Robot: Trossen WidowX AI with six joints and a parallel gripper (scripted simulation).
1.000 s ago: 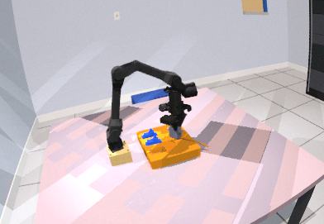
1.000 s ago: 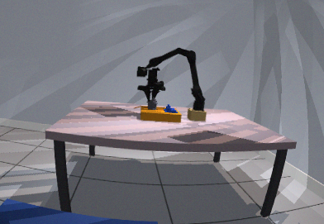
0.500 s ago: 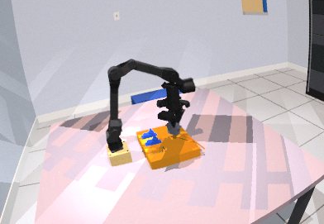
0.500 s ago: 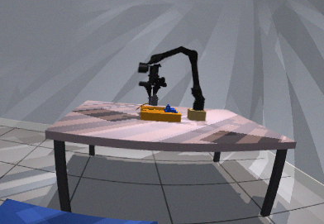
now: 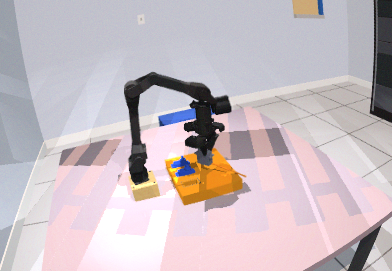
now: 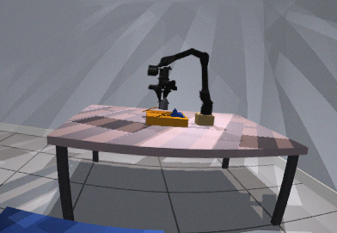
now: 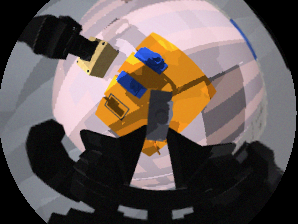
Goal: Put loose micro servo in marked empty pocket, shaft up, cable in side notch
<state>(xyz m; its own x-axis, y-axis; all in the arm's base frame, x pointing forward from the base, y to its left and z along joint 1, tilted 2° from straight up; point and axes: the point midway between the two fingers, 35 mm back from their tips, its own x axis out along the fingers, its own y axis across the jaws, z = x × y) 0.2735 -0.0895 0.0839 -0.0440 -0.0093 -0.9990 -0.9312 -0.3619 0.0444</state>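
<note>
The orange robot deck is 10 cm below my gripper tip, 2 cm to the left of it and 2 cm ahead of it.
</note>
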